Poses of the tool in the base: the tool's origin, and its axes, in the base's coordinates. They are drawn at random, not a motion.
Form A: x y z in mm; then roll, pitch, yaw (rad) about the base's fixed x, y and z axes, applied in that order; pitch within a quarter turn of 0, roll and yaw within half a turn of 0.
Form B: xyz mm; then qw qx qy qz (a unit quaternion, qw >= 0). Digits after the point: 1 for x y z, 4 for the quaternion.
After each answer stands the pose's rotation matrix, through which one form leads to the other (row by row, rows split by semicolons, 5 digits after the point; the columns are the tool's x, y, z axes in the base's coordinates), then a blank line. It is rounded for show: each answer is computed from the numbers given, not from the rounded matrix.
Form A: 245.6, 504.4, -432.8, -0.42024, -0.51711, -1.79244
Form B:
245.6, 504.4, -432.8, 0.5489, -0.3212, 0.0013, -0.7717
-0.19109 0.84632 0.49722; -0.84799 -0.39746 0.35063; 0.49437 -0.35464 0.79362

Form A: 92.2, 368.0, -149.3, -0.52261, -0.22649, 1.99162
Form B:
92.2, 368.0, -149.3, 0.5465, -0.0480, -0.2748, 0.7896
-0.39808 -0.83671 -0.37610; 0.88944 -0.25168 -0.38151; 0.22456 -0.48640 0.84439

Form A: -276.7, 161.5, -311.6, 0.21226, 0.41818, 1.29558
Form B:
-276.7, 161.5, -311.6, 0.7889, -0.0419, 0.2271, 0.5694
0.24834 -0.91752 0.31062; 0.87944 0.34799 0.32479; -0.40610 0.19252 0.89332

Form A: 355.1, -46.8, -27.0, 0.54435, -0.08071, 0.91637
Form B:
355.1, -46.8, -27.0, 0.8583, 0.2581, 0.0840, 0.4354
0.60672 -0.70414 0.36889; 0.79081 0.48760 -0.36995; 0.08062 0.51618 0.85268

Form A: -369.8, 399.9, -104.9, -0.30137, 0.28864, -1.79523
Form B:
-369.8, 399.9, -104.9, 0.6269, 0.0185, 0.2048, -0.7515
-0.21335 0.94979 0.22889; -0.93459 -0.13015 -0.33106; -0.28465 -0.28455 0.91543

